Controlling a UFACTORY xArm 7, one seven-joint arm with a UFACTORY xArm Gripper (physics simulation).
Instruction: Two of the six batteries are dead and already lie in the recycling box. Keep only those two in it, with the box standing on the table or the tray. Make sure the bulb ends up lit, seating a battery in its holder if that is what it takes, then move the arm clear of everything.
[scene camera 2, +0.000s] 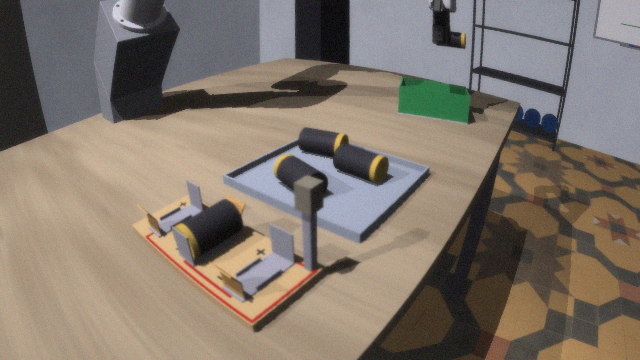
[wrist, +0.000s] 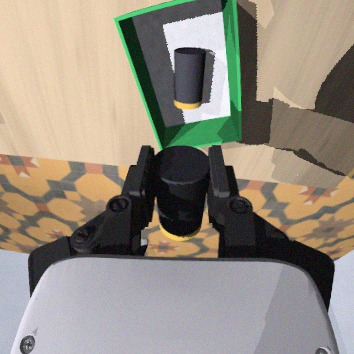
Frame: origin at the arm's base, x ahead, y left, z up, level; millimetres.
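Seen in the pictures: gripper, fingertip midpoint: (scene camera 2: 441, 43) (wrist: 181, 161); arm's base, link origin: (scene camera 2: 139, 14).
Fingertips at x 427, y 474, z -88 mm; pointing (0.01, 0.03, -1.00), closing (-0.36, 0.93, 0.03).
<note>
Offsets run from my fingertips to a thing's middle. "*": to the spot under its first point. Level surfaces: height alone.
My gripper (scene camera 2: 446, 37) (wrist: 181, 161) is shut on a black battery {dx +19, dy +6, dz +13 mm} (scene camera 2: 457, 39) (wrist: 182, 205) with a yellow end, high above the far end of the table. The green recycling box {dx -14, dy +4, dz -128 mm} (scene camera 2: 434, 101) (wrist: 200, 137) stands on the table below it; in the wrist view one battery {dx -10, dy +6, dz -138 mm} (wrist: 189, 77) lies in it. Three batteries {dx +5, dy -329, dz -138 mm} (scene camera 2: 320, 141) {dx +85, dy -339, dz -138 mm} (scene camera 2: 360, 163) {dx +63, dy -418, dz -138 mm} (scene camera 2: 299, 174) lie on the blue-grey tray {* dx +178, dy -438, dz -150 mm} (scene camera 2: 360, 236). The holder board {* dx +203, dy -575, dz -147 mm} (scene camera 2: 255, 317) has one battery {dx +101, dy -557, dz -129 mm} (scene camera 2: 215, 226) in its middle bay; both outer bays hold no battery. The bulb block {* dx +190, dy -510, dz -71 mm} (scene camera 2: 308, 194) on its post looks grey and unlit.
The wooden table {dz -158 mm} (scene camera 2: 125, 310) carries the board, tray and box. The box stands near the table's far right corner. The arm's grey pedestal (scene camera 2: 137, 65) is at the back left. A dark shelf rack (scene camera 2: 520, 81) stands behind the table. The bulb post rises beside the tray's near edge.
</note>
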